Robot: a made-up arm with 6 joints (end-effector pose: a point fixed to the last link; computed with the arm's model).
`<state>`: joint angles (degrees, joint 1 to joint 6).
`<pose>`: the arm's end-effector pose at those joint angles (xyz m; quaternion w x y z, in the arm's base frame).
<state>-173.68 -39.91 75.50 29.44 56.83 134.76</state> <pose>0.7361 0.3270 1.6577 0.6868 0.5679 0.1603 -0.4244</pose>
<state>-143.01 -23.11 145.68 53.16 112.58 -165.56</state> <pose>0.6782 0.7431 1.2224 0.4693 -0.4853 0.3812 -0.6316</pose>
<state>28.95 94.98 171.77 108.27 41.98 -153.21</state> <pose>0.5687 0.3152 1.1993 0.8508 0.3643 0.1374 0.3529</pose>
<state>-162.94 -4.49 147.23 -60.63 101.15 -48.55</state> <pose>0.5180 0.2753 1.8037 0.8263 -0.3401 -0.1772 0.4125</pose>
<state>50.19 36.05 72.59 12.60 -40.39 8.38</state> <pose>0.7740 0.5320 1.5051 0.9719 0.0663 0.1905 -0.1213</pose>
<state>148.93 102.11 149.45 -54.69 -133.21 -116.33</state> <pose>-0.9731 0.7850 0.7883 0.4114 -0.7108 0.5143 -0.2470</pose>
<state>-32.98 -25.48 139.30 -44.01 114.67 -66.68</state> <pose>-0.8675 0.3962 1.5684 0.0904 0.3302 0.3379 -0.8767</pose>
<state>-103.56 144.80 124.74 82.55 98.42 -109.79</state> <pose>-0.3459 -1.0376 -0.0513 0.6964 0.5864 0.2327 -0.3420</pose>
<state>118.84 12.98 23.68 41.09 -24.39 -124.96</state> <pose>-0.1723 0.7622 1.4317 0.4332 0.1029 0.8801 0.1648</pose>
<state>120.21 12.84 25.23 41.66 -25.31 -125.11</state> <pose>-0.1870 0.7498 1.4517 0.4294 0.1023 0.8801 0.1751</pose>
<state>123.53 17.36 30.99 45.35 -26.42 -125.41</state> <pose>-0.2596 0.7703 1.4625 0.4430 0.0933 0.8690 0.1997</pose>
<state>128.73 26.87 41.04 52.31 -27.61 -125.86</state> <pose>-0.3998 0.8096 1.4464 0.4727 0.0783 0.8442 0.2403</pose>
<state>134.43 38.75 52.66 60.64 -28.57 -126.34</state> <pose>-0.5722 0.8325 1.3896 0.5064 0.0629 0.8101 0.2887</pose>
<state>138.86 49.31 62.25 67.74 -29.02 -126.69</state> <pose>-0.7161 0.8304 1.3090 0.5339 0.0507 0.7768 0.3300</pose>
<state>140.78 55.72 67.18 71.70 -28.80 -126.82</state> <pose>-0.7913 0.8298 1.2415 0.5525 0.0414 0.7548 0.3511</pose>
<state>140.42 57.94 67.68 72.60 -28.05 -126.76</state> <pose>-0.8052 0.8475 1.2037 0.5642 0.0339 0.7463 0.3517</pose>
